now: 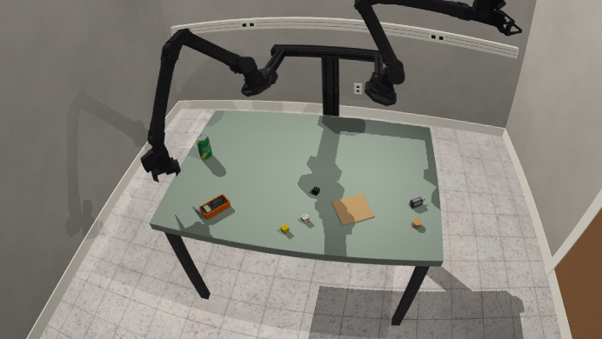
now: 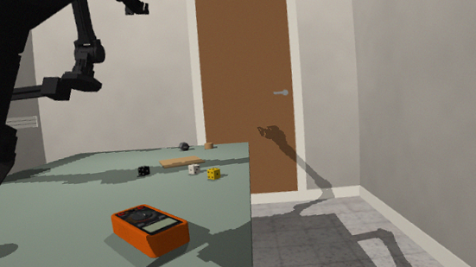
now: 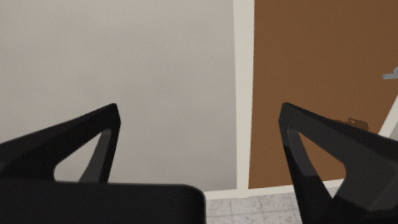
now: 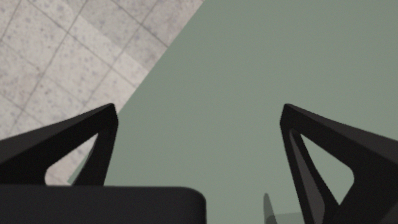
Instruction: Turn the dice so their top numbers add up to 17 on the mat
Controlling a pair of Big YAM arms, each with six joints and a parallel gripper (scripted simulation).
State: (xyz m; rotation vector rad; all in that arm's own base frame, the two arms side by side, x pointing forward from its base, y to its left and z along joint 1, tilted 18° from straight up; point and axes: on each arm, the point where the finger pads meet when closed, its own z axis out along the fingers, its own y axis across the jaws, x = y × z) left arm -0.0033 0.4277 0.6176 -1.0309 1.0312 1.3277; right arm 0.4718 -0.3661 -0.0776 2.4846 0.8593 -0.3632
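Now: the white die 40 mm ahead of my right hand, 640 mm to the left of it and 100 mm below it. From my right hand the other things lie so: black die 110 mm behind, 650 mm to the left, 100 mm below; then yellow die 110 mm ahead, 570 mm to the left, 100 mm below; then tan mat 40 mm behind, 820 mm to the left, 110 mm below.
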